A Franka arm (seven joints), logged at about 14 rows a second.
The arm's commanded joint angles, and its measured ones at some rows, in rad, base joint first. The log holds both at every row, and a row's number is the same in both.
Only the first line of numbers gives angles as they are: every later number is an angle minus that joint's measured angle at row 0.
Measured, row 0:
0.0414 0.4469 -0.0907 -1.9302 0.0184 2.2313 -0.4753
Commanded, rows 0 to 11:
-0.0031 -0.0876 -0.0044 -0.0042 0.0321 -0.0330 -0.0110
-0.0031 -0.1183 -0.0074 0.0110 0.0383 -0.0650 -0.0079
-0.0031 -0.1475 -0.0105 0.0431 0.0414 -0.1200 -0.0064
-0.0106 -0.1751 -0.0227 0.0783 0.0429 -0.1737 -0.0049
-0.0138 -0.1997 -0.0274 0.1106 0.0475 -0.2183 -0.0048
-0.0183 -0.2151 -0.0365 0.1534 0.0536 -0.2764 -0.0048
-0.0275 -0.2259 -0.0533 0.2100 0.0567 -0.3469 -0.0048
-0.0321 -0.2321 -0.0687 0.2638 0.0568 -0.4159 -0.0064
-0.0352 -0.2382 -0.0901 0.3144 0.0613 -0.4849 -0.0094
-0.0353 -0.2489 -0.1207 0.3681 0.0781 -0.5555 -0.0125
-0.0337 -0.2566 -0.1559 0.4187 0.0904 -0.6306 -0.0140
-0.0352 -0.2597 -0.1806 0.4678 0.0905 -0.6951 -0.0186
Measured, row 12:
-0.0306 -0.2647 -0.1367 0.3630 0.0620 -0.5774 -0.0018
